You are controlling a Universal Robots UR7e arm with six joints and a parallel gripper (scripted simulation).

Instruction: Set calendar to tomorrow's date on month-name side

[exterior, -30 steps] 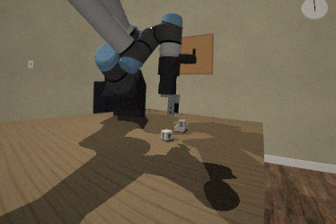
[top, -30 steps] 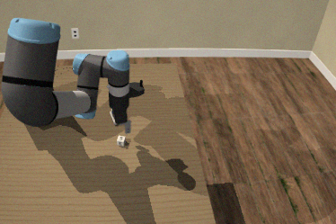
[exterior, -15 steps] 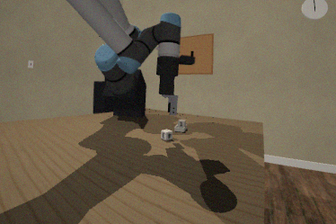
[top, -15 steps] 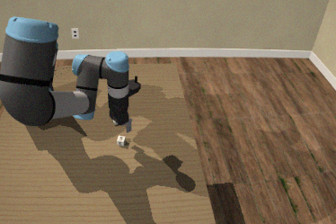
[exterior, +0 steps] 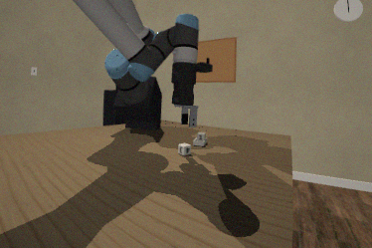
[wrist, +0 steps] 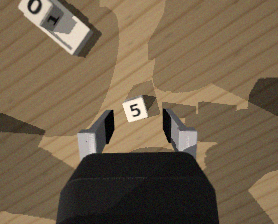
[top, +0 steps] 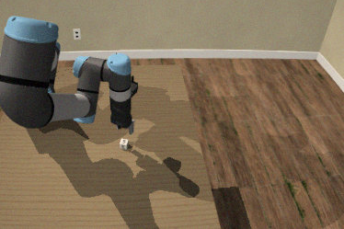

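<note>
Now: hand 10 mm past the white digit cube and 100 mm above it. The rest, counted from my hand: white tray (10 mm behind, 150 mm to the left, 100 mm below).
</note>
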